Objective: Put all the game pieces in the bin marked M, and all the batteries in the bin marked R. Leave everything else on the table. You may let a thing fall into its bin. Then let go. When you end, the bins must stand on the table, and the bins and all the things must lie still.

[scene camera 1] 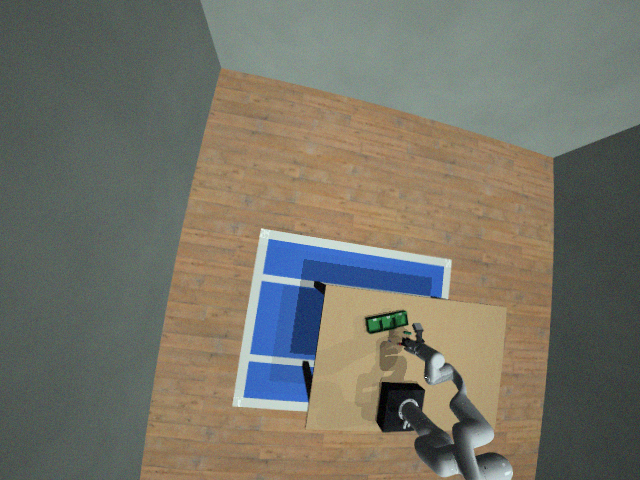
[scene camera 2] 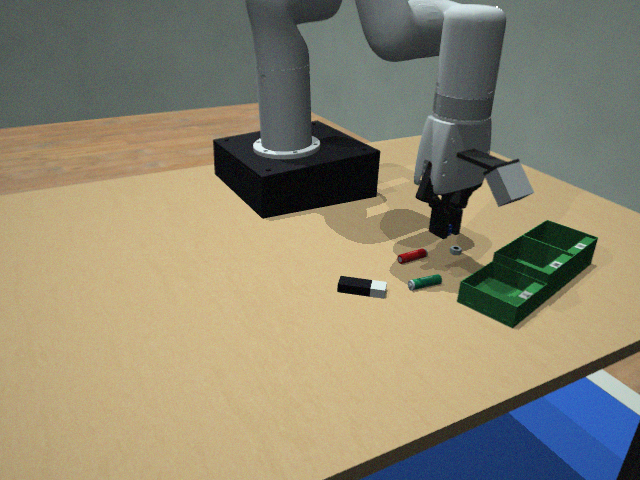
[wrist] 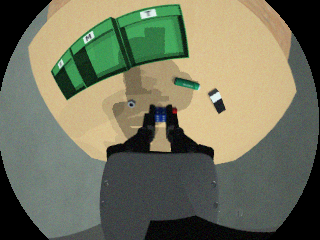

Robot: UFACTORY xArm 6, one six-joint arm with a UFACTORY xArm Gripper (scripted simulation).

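I can see my gripper [scene camera 2: 443, 233], and the wrist view gives me my gripper [wrist: 160, 111] too. The scene also has the three joined green bins [scene camera 2: 519, 279], and in the wrist view I find the three joined green bins [wrist: 156, 38] again.
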